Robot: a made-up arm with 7 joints.
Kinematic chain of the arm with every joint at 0, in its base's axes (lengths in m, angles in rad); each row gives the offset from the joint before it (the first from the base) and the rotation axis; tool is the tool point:
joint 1: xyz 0 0.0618 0 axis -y
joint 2: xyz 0 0.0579 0 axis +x
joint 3: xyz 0 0 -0.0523 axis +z
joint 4: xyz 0 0 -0.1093 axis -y
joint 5: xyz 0 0 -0.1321 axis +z
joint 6: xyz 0 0 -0.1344 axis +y
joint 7: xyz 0 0 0 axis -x
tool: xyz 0 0 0
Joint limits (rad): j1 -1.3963..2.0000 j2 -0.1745..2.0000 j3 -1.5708..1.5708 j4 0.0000..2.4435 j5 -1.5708..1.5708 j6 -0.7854..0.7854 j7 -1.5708..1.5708
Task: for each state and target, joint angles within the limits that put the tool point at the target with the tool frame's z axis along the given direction. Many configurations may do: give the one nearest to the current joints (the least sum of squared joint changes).
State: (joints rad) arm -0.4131 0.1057 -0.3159 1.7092 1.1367 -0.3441 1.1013
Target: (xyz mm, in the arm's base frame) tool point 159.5 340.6 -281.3 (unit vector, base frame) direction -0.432 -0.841 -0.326
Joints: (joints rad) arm -0.0466 0.3762 0.5468 0.8595 1.5708 -0.7354 0.5828
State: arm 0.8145 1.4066 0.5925 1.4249 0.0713 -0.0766 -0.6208
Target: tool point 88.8 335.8 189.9 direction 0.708 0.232 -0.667
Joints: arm 0.6620 1.0576 0.7914 1.6462 -0.3678 -0.6873 -0.9334
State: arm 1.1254 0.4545 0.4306 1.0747 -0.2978 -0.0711 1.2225
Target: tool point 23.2 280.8 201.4 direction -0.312 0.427 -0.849
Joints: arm 1.4114 0.4948 0.6249 1.9276 -0.1837 -0.1213 1.1104
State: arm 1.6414 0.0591 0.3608 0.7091 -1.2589 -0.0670 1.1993
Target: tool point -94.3 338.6 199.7 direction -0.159 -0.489 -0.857
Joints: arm 2.0000 0.8331 0.5941 1.5760 -1.1160 -0.1436 0.9644
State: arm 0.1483 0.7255 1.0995 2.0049 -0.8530 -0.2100 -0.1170
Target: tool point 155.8 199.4 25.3 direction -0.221 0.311 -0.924
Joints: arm -0.3611 0.3928 0.6489 2.4415 -0.7930 -0.4850 -0.6116
